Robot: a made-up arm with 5 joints.
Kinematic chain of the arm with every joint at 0, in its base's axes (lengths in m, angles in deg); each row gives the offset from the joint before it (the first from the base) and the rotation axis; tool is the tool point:
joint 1: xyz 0 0 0.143 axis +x
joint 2: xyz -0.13 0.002 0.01 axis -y
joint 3: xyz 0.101 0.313 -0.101 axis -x
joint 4: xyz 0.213 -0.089 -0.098 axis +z
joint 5: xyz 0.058 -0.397 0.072 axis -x
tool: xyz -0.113 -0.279 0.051
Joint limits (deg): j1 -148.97..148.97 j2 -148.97..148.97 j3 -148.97..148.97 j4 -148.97..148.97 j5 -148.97..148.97
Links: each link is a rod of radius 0.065 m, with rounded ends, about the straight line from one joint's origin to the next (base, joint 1, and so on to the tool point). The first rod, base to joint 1, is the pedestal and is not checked.
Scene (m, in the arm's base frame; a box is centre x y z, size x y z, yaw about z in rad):
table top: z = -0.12
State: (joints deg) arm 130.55 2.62 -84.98 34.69 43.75
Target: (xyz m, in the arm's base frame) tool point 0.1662 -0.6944 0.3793
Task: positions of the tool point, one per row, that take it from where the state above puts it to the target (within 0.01 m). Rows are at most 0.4 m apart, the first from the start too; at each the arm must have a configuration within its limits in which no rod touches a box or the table.
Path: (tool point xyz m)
1: 0.6674 0.2902 0.3081
2: 0.7147 0.0056 0.1140
3: 0.6284 -0.3202 0.0730
4: 0.4317 -0.5797 0.1811
5: 0.1662 -0.6944 0.3793

